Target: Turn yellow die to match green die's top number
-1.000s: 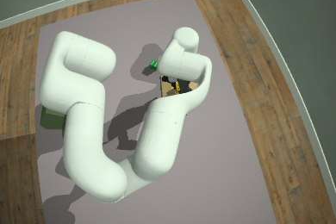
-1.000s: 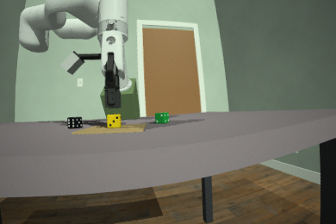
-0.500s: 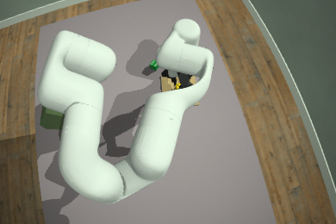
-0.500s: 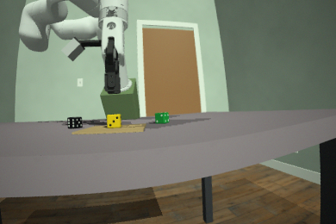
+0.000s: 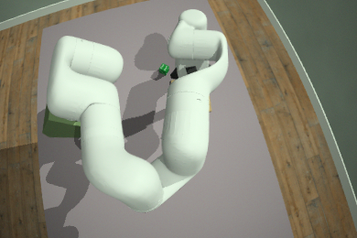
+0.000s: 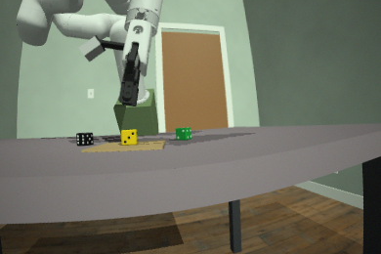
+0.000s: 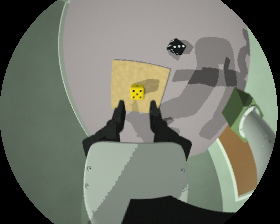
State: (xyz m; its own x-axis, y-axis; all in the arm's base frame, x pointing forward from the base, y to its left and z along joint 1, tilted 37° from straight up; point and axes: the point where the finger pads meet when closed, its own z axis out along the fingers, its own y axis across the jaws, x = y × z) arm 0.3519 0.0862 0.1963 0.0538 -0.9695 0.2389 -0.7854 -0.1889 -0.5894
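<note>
The yellow die lies 90 mm below my hand. The rest, counted from my hand: green die (100 mm behind, 110 mm to the left, 90 mm below); black die (60 mm behind, 130 mm to the right, 90 mm below); mat (100 mm below).
</note>
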